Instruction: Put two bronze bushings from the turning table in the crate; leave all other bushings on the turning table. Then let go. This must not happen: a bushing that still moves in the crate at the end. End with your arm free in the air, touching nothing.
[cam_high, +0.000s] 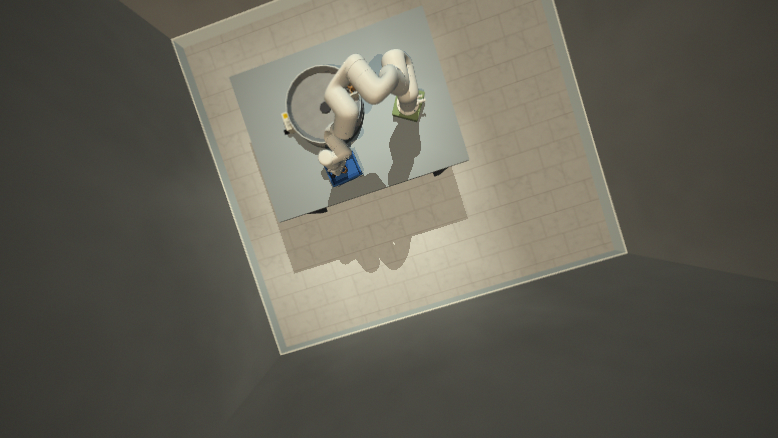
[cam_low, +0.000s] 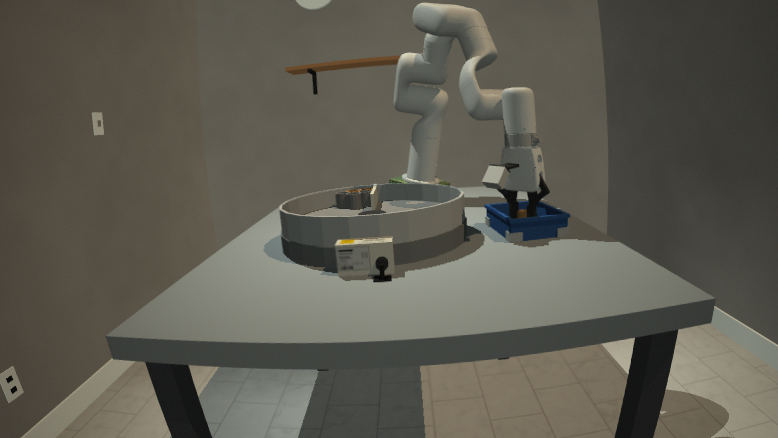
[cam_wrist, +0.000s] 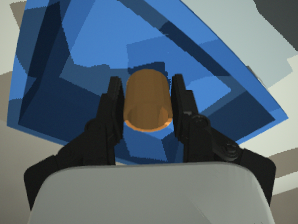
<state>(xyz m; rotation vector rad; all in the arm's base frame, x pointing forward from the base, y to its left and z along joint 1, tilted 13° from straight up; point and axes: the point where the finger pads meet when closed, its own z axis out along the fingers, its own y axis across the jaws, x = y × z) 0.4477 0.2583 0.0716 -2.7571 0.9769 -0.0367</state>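
Now: the blue crate 20 mm below my hand, 10 mm to the left of it and 10 mm behind it.
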